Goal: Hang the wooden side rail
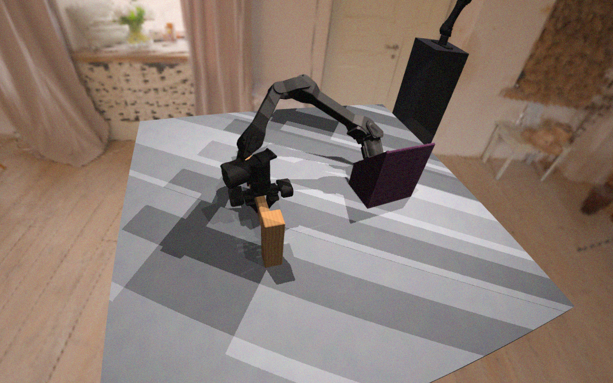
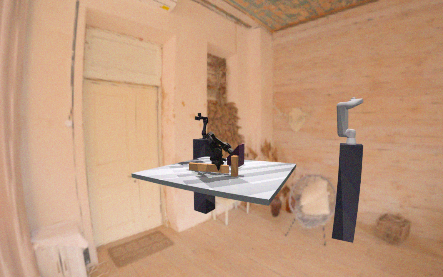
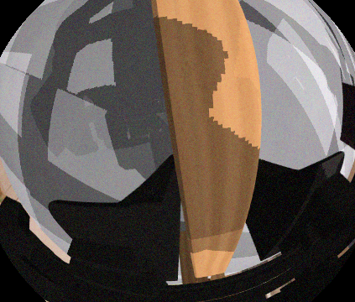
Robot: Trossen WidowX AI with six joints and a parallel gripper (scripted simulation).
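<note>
My gripper tip is now 10 mm past the wooden headboard post, 160 mm to the right of it and 60 mm below it.
</note>
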